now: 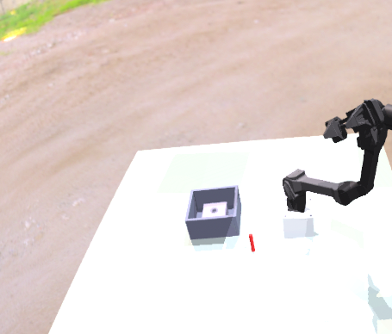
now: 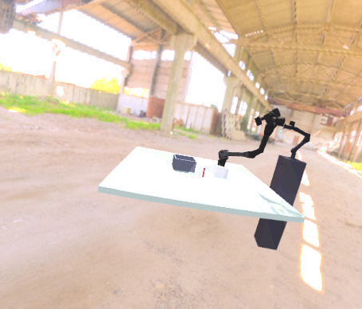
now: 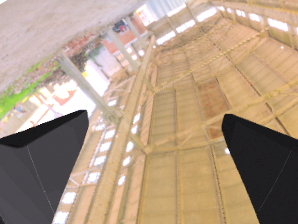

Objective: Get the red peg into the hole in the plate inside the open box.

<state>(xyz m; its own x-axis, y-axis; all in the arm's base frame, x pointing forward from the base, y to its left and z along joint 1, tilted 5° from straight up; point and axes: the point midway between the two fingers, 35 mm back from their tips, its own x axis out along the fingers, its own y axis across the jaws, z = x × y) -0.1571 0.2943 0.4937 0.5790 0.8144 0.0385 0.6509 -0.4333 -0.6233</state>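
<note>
The red peg is 550 mm below my gripper tip, 320 mm ahead of it and 170 mm to the right of it. The rest, counted from my gripper tip: grey box (560 mm below, 510 mm ahead, 310 mm to the right).
</note>
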